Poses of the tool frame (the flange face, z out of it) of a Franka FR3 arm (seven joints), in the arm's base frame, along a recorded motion.
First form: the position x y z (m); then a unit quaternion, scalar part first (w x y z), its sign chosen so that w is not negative.
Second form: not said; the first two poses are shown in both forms.
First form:
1: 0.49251 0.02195 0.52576 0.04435 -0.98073 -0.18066 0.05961
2: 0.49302 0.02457 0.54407 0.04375 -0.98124 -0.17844 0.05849
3: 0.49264 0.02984 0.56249 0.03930 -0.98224 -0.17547 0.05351
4: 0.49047 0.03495 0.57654 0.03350 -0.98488 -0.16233 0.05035
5: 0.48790 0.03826 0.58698 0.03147 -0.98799 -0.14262 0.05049
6: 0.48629 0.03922 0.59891 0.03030 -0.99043 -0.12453 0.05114
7: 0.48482 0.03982 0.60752 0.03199 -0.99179 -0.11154 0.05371
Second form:
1: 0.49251 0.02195 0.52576 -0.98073 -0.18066 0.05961 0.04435
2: 0.49302 0.02457 0.54407 -0.98124 -0.17844 0.05849 0.04375
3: 0.49264 0.02984 0.56249 -0.98224 -0.17547 0.05351 0.03930
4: 0.49047 0.03495 0.57654 -0.98488 -0.16233 0.05035 0.03350
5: 0.48790 0.03826 0.58698 -0.98799 -0.14262 0.05049 0.03147
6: 0.48629 0.03922 0.59891 -0.99043 -0.12453 0.05114 0.03030
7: 0.48482 0.03982 0.60752 -0.99179 -0.11154 0.05371 0.03199
